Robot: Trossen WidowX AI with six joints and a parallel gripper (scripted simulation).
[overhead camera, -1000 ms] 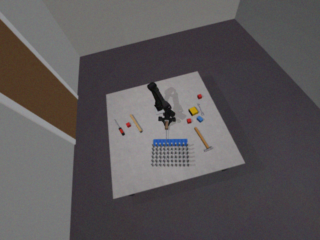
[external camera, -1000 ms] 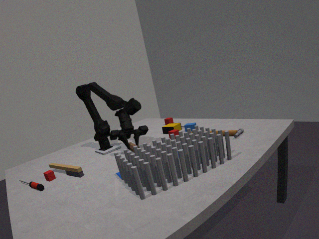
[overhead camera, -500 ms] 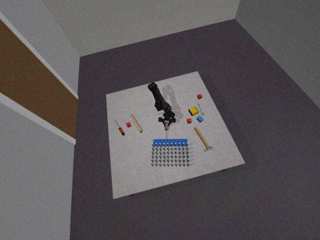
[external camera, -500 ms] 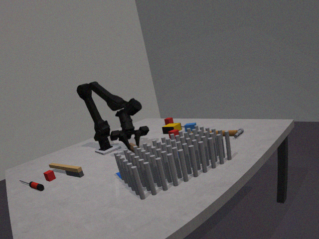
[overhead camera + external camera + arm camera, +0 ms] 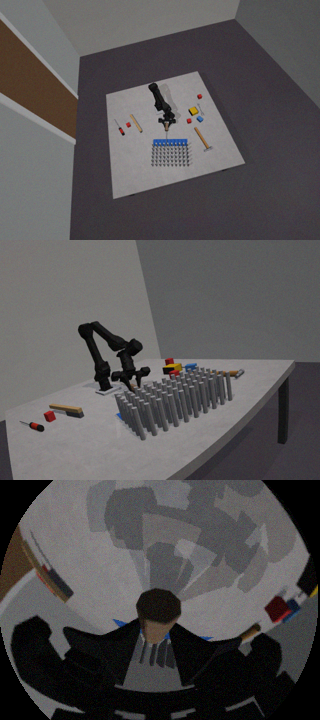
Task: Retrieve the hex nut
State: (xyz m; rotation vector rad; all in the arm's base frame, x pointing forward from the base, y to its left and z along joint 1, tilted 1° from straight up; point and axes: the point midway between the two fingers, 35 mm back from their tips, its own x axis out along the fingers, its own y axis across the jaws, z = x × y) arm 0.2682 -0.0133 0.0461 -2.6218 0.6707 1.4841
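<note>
My gripper tip is 17 cm short of the blue taped strip, 3 cm to the left of it and 3 cm above it. The rest, counted from my gripper tip: blue block: 38 cm to the left, 6 cm ahead, 1 cm below; hook tool: 9 cm ahead, 4 cm to the right; small wrench: 46 cm to the left, 6 cm behind, 3 cm below.
</note>
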